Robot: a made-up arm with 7 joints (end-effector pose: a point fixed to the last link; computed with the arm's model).
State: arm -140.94 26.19 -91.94 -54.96 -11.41 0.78 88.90
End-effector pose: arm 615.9 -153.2 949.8 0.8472 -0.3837 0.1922 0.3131
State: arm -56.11 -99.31 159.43 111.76 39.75 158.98 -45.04
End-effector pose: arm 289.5 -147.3 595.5 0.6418 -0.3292 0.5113 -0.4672
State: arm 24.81 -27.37 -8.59 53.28 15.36 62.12 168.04
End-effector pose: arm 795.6 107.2 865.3 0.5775 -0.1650 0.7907 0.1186
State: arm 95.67 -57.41 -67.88 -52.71 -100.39 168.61 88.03
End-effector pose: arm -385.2 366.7 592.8 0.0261 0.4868 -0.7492 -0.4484
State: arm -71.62 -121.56 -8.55 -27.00 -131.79 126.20 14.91
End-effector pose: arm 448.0 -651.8 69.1 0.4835 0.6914 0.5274 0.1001
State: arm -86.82 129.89 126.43 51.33 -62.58 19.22 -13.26
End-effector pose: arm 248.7 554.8 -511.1 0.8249 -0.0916 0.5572 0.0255
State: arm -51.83 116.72 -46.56 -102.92 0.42 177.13 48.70
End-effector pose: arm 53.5 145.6 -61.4 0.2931 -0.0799 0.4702 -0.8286
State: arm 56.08 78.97 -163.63 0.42 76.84 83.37 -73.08
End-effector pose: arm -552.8 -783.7 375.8 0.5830 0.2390 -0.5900 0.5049
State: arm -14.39 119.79 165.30 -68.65 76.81 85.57 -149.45
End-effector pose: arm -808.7 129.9 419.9 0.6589 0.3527 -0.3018 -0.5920
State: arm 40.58 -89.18 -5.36 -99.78 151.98 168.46 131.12
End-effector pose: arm 211.7 349.7 680.2 0.2565 0.4716 0.2810 0.7955
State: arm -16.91 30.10 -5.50 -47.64 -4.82 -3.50 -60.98
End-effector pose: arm -845.9 156.0 777.5 0.6525 0.1521 -0.0155 0.7422
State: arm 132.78 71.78 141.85 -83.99 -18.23 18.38 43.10
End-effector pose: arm 425.4 179.3 961.5 0.3806 0.3750 -0.2123 0.8182
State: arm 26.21 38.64 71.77 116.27 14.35 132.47 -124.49
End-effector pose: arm -143.8 316.1 690.1 0.3433 -0.3031 0.4050 0.7913
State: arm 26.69 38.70 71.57 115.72 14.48 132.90 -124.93
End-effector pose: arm -147.4 312.9 694.0 0.3430 -0.3034 0.3954 0.7962
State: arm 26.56 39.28 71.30 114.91 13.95 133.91 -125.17
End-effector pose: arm -153.3 308.2 700.1 0.3487 -0.3068 0.3766 0.8015
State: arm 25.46 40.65 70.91 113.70 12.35 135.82 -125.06
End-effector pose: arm -162.8 301.4 709.1 0.3634 -0.3156 0.3437 0.8064
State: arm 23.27 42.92 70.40 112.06 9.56 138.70 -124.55
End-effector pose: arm -177.2 293.0 719.6 0.3864 -0.3325 0.2952 0.8081
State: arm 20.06 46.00 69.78 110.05 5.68 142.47 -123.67
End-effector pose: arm -196.9 284.7 728.6 0.4143 -0.3595 0.2336 0.8028
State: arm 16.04 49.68 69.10 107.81 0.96 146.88 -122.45
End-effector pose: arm -220.7 279.4 732.9 0.4414 -0.3978 0.1652 0.7871
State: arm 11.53 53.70 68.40 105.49 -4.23 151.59 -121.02
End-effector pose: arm -246.6 279.5 730.8 0.4627 -0.4465 0.0979 0.7596
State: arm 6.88 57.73 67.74 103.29 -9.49 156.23 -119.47
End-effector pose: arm -270.7 286.3 722.1 0.4746 -0.5016 0.0400 0.7222
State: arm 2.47 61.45 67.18 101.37 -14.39 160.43 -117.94
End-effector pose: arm -290.3 298.6 709.1 0.4769 -0.5569 -0.0031 0.6800
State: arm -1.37 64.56 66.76 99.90 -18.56 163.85 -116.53
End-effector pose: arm -303.4 313.7 694.8 0.4728 -0.6057 -0.0290 0.6393
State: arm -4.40 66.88 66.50 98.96 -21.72 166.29 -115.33
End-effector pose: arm -310.0 328.3 682.1 0.4664 -0.6431 -0.0401 0.6061
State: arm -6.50 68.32 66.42 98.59 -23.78 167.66 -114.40
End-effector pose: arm -311.1 340.1 672.6 0.4616 -0.6669 -0.0395 0.5836
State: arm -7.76 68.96 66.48 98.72 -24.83 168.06 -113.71
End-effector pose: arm -308.2 348.3 667.1 0.4605 -0.6781 -0.0311 0.5720
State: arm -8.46 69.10 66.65 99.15 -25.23 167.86 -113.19
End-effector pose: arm -303.3 353.8 664.1 0.4619 -0.6813 -0.0189 0.5676
